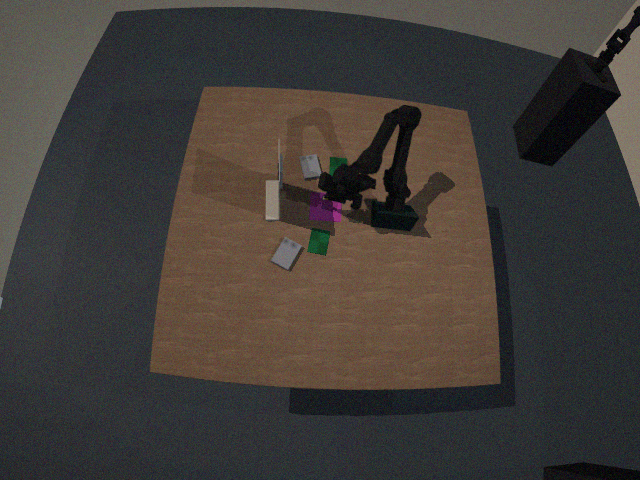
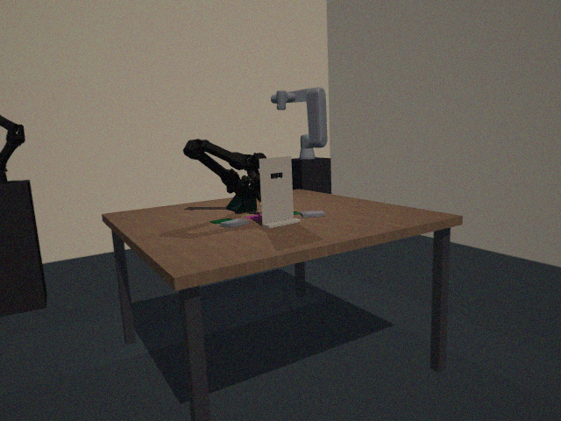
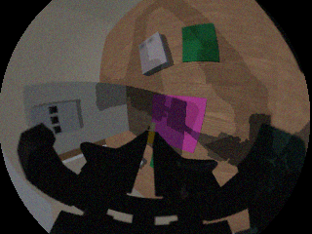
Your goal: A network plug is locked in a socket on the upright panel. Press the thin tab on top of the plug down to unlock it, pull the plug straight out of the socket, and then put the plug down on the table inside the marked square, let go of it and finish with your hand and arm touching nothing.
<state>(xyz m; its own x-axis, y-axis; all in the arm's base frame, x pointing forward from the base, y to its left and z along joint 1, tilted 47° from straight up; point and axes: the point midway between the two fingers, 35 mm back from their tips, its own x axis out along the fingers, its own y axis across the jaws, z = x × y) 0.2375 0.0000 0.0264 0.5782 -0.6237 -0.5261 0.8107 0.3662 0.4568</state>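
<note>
Now: gripper tip 7 cm above the magenta marked square and 1 cm past it. Round my gripper tip: pale upright panel (18 cm ahead, 6 cm above).
</note>
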